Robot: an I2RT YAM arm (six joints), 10 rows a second.
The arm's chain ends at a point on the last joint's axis. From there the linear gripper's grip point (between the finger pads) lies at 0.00 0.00 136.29 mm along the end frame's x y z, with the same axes.
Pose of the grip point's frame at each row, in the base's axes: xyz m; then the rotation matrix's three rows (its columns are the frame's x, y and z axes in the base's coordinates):
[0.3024 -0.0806 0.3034], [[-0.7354 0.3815 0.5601], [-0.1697 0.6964 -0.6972], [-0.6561 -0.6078 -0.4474]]
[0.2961 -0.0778 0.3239], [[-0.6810 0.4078 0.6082], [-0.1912 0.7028 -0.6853], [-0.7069 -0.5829 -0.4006]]
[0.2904 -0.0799 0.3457], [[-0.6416 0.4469 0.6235], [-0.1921 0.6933 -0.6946], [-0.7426 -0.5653 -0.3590]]
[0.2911 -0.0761 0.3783], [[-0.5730 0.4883 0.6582], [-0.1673 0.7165 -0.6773], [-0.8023 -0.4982 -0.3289]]
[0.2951 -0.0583 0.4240], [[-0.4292 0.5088 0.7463], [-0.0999 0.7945 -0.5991], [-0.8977 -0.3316 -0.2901]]
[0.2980 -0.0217 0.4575], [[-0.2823 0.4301 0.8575], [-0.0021 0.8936 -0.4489], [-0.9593 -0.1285 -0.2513]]
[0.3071 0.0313 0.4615], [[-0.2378 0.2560 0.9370], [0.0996 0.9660 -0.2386], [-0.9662 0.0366 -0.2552]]
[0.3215 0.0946 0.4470], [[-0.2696 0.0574 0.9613], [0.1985 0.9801 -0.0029], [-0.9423 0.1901 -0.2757]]
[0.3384 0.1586 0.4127], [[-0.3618 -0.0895 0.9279], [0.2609 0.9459 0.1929], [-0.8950 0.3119 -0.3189]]
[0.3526 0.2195 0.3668], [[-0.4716 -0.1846 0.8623], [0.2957 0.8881 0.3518], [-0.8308 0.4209 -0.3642]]
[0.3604 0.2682 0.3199], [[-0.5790 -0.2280 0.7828], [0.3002 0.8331 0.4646], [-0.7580 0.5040 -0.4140]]
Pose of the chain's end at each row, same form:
[0.2261 0.0144 0.3644], [[-0.7354 0.3815 0.5601], [-0.1697 0.6964 -0.6972], [-0.6561 -0.6078 -0.4474]]
[0.2132 0.0156 0.3785], [[-0.6810 0.4078 0.6082], [-0.1912 0.7028 -0.6853], [-0.7069 -0.5829 -0.4006]]
[0.2054 0.0148 0.3946], [[-0.6416 0.4469 0.6235], [-0.1921 0.6933 -0.6946], [-0.7426 -0.5653 -0.3590]]
[0.2014 0.0162 0.4231], [[-0.5730 0.4883 0.6582], [-0.1673 0.7165 -0.6773], [-0.8023 -0.4982 -0.3289]]
[0.1934 0.0234 0.4635], [[-0.4292 0.5088 0.7463], [-0.0999 0.7945 -0.5991], [-0.8977 -0.3316 -0.2901]]
[0.1811 0.0395 0.4917], [[-0.2823 0.4301 0.8575], [-0.0021 0.8936 -0.4489], [-0.9593 -0.1285 -0.2513]]
[0.1794 0.0638 0.4963], [[-0.2378 0.2560 0.9370], [0.0996 0.9660 -0.2386], [-0.9662 0.0366 -0.2552]]
[0.1905 0.0950 0.4846], [[-0.2696 0.0574 0.9613], [0.1985 0.9801 -0.0029], [-0.9423 0.1901 -0.2757]]
[0.2119 0.1323 0.4562], [[-0.3618 -0.0895 0.9279], [0.2609 0.9459 0.1929], [-0.8950 0.3119 -0.3189]]
[0.2351 0.1716 0.4164], [[-0.4716 -0.1846 0.8623], [0.2957 0.8881 0.3518], [-0.8308 0.4209 -0.3642]]
[0.2537 0.2049 0.3763], [[-0.5790 -0.2280 0.7828], [0.3002 0.8331 0.4646], [-0.7580 0.5040 -0.4140]]

